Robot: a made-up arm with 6 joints. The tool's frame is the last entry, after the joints. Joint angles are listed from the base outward. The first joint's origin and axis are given. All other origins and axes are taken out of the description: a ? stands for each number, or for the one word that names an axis. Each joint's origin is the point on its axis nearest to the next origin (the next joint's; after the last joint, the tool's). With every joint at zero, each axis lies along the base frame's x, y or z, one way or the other. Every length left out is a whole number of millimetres.
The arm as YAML. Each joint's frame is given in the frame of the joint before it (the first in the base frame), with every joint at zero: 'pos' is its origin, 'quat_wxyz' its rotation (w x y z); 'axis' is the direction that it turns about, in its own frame. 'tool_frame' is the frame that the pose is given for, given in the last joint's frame.
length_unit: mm
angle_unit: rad
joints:
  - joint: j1
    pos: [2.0, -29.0, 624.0]
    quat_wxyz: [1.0, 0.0, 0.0, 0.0]
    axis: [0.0, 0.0, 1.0]
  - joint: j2
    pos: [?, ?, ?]
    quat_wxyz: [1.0, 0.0, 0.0, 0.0]
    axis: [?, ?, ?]
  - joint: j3
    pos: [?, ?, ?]
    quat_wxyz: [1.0, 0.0, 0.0, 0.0]
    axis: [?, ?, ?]
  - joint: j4
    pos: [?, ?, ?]
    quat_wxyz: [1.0, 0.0, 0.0, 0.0]
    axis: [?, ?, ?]
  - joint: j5
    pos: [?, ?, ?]
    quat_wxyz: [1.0, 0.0, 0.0, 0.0]
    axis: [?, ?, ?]
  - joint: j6
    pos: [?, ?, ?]
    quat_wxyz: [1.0, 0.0, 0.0, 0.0]
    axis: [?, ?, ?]
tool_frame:
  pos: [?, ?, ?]
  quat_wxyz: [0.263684, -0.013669, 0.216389, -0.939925]
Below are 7 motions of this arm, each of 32 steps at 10 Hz.
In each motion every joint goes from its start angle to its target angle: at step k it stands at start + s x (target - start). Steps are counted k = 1, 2, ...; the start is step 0. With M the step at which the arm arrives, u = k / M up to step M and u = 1 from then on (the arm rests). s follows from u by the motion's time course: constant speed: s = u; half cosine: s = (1 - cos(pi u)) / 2; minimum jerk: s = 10 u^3 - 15 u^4 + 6 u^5.
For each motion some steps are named. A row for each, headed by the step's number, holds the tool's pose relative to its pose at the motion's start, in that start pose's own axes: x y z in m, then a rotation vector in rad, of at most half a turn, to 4 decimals.
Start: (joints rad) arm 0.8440 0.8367 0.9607 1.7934 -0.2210 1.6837
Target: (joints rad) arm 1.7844 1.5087 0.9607 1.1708 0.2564 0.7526
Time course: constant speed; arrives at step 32
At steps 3, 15, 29, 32:
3: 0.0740 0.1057 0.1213 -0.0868 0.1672 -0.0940
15: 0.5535 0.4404 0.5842 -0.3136 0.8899 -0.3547
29: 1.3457 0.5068 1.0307 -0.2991 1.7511 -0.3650
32: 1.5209 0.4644 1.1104 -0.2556 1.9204 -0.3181

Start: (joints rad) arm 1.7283 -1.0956 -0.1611 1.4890 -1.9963 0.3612
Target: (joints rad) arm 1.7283 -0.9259 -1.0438 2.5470 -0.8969 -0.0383
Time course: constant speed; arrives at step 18
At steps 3, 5, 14, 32:
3: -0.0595 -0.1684 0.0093 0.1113 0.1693 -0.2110
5: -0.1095 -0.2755 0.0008 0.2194 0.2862 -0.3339
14: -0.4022 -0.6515 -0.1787 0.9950 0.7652 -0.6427
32: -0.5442 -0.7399 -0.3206 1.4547 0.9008 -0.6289

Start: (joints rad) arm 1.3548 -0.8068 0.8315 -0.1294 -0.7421 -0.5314
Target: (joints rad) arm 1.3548 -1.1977 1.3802 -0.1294 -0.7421 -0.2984
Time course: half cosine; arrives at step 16
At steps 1, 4, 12, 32:
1: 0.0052 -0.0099 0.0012 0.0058 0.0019 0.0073
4: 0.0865 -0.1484 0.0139 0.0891 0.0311 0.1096
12: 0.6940 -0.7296 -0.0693 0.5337 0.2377 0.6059
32: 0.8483 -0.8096 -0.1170 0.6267 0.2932 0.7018

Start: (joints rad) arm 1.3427 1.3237 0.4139 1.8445 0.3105 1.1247
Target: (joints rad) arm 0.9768 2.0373 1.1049 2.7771 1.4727 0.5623
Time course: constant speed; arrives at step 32
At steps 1, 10, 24, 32:
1: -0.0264 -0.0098 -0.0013 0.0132 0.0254 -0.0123
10: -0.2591 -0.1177 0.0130 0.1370 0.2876 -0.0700
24: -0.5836 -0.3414 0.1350 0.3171 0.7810 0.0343
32: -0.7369 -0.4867 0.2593 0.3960 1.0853 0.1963

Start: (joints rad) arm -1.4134 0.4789 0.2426 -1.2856 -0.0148 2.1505
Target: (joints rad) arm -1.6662 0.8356 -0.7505 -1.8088 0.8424 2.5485
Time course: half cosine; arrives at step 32
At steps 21, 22, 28, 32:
21: 0.0597 -0.3827 -0.7535 -0.5770 -1.1207 -0.2504
22: 0.0806 -0.4127 -0.7785 -0.5998 -1.2001 -0.2537
28: 0.1854 -0.5455 -0.8570 -0.6822 -1.5624 -0.2437
32: 0.2093 -0.5728 -0.8667 -0.6953 -1.6398 -0.2362

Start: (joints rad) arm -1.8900 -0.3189 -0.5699 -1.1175 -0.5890 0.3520
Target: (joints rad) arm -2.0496 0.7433 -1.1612 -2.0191 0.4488 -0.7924
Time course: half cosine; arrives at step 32
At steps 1, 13, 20, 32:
1: -0.0006 0.0028 0.0001 -0.0054 0.0045 -0.0008
13: -0.0029 0.3591 -0.0702 -0.6832 0.7758 -0.1971
20: 0.0698 0.5411 -0.2421 -0.9674 1.6963 -0.4959
32: 0.1224 0.5641 -0.4060 -0.6555 2.5608 -0.8227

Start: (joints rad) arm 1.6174 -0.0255 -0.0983 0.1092 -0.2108 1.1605
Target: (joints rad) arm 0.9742 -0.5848 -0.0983 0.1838 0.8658 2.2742
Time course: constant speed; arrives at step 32
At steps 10, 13, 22, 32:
10: 0.2631 0.0176 -0.1094 0.3007 -0.0375 -0.5678
13: 0.3415 0.0083 -0.1352 0.3836 -0.0878 -0.7482
22: 0.5705 -0.0587 -0.1860 0.6019 -0.3355 -1.2971
32: 0.8000 -0.2000 -0.1870 0.7719 -0.7537 -1.8974

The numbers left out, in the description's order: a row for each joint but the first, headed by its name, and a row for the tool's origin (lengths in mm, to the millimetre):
j2: xyz -1.0 -10.0 0.0, axis 0.0 1.0 0.0
j3: xyz 13.0 0.0 996.0, axis 0.0 -1.0 0.0
j4: xyz 946.0 0.0 -26.0, axis -1.0 0.0 0.0
j5: xyz 0.0 -218.0 11.0, axis 0.0 -1.0 0.0
j6: xyz -47.0 0.0 -30.0, axis -1.0 0.0 0.0
tool: xyz 0.0 23.0 16.0

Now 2 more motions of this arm.
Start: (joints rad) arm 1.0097 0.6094 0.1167 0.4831 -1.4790 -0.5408
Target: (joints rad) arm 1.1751 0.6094 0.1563 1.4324 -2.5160 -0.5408
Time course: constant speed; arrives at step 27
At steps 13, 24, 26, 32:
13: 0.0656 -0.1665 -0.1174 -0.0300 0.2014 -0.6253
24: 0.0918 -0.2865 -0.2454 -0.2266 0.4821 -1.0562
26: 0.0942 -0.3055 -0.2704 -0.2795 0.5411 -1.1191
32: 0.0951 -0.3146 -0.2830 -0.3080 0.5713 -1.1485

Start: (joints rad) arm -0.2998 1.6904 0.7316 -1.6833 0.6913 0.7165
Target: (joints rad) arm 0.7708 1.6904 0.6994 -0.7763 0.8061 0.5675
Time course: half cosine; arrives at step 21
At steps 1, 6, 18, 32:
1: 0.0033 -0.0019 -0.0061 0.0065 -0.0047 0.0054
6: 0.1237 -0.0539 -0.1972 0.2142 -0.1573 0.1928
18: 0.8448 -0.0412 -0.8024 0.9063 -0.7701 1.1717
32: 0.9015 -0.0270 -0.8284 0.9390 -0.8097 1.2451

